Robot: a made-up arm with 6 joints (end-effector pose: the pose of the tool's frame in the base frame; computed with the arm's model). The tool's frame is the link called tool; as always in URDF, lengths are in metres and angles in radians.
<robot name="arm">
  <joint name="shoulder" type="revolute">
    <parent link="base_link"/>
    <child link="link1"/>
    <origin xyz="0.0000 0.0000 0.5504" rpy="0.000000 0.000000 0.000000"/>
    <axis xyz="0 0 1"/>
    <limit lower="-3.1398" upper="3.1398" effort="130" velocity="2"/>
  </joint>
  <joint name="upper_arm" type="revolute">
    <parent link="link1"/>
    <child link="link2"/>
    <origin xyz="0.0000 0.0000 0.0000" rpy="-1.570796 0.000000 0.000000"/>
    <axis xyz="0 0 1"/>
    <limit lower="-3.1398" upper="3.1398" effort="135" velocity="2.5"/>
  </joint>
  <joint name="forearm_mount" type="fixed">
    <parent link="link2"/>
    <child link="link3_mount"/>
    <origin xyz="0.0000 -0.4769 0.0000" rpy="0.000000 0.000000 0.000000"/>
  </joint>
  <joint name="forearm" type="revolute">
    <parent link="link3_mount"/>
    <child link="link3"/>
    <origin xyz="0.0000 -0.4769 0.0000" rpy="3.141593 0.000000 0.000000"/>
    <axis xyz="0 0 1"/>
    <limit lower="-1.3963" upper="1.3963" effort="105" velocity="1.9"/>
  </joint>
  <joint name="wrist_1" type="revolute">
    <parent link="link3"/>
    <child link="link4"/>
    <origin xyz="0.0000 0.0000 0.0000" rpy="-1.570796 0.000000 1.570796"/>
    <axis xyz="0 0 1"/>
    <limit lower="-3.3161" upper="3.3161" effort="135" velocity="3"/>
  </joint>
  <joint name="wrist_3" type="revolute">
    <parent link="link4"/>
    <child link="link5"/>
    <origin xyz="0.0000 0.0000 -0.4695" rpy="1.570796 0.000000 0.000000"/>
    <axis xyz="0 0 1"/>
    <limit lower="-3.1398" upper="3.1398" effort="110" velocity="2.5"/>
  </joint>
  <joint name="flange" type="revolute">
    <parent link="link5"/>
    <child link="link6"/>
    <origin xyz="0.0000 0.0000 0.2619" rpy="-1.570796 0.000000 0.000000"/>
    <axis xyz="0 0 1"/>
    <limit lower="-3.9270" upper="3.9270" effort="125" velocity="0.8"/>
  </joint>
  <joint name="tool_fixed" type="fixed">
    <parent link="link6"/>
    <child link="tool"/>
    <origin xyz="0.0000 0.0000 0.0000" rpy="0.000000 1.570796 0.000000"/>
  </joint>
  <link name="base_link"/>
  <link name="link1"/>
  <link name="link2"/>
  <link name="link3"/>
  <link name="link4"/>
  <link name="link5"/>
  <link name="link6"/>
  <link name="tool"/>
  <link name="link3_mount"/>
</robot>
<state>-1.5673 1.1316 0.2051 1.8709 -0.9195 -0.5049</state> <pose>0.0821 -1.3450 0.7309 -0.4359 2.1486 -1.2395</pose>
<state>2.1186 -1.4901 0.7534 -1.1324 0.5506 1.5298</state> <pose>0.6458 -0.8451 1.1423 2.1083 -0.7370 0.4172</pose>
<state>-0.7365 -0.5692 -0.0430 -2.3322 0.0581 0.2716</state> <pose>0.1118 0.1425 1.4257 1.7366 -1.0311 0.0112</pose>
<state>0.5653 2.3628 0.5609 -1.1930 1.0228 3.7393</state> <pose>0.3266 0.0928 -0.5297 2.2959 -0.5648 -1.0972</pose>
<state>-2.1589 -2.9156 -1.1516 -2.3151 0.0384 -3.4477</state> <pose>0.2113 -0.0029 0.1186 -2.1160 -0.6153 -1.9029</pose>
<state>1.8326 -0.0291 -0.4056 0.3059 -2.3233 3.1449</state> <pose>0.1279 0.4876 1.4045 0.4911 0.2045 -1.1059</pose>
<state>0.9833 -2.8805 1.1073 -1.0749 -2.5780 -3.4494</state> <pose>-0.3008 -0.6766 -0.5699 1.8806 1.0546 2.0351</pose>
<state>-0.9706 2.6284 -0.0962 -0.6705 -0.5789 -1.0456</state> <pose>-0.1845 -0.0937 -0.3219 -0.9823 -1.3464 1.4000</pose>
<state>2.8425 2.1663 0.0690 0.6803 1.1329 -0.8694</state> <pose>-0.6052 0.3997 -0.4733 1.4922 -1.3813 -2.3818</pose>
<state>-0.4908 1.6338 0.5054 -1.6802 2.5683 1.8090</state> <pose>0.8228 -0.4073 -0.0454 1.3254 -1.2477 2.4458</pose>
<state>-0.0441 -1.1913 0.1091 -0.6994 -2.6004 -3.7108</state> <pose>-0.6063 -0.1739 1.3111 -2.2335 -0.3813 1.8687</pose>
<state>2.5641 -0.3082 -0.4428 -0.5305 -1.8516 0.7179</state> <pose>-0.0092 0.2756 1.2649 1.7738 -0.4582 -1.7702</pose>
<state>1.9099 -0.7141 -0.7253 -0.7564 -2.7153 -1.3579</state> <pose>0.2319 -0.0849 1.0862 -1.7490 1.8333 -0.2323</pose>
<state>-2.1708 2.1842 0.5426 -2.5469 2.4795 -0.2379</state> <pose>-0.1599 -0.6180 -0.4566 0.9042 -0.6195 1.5583</pose>
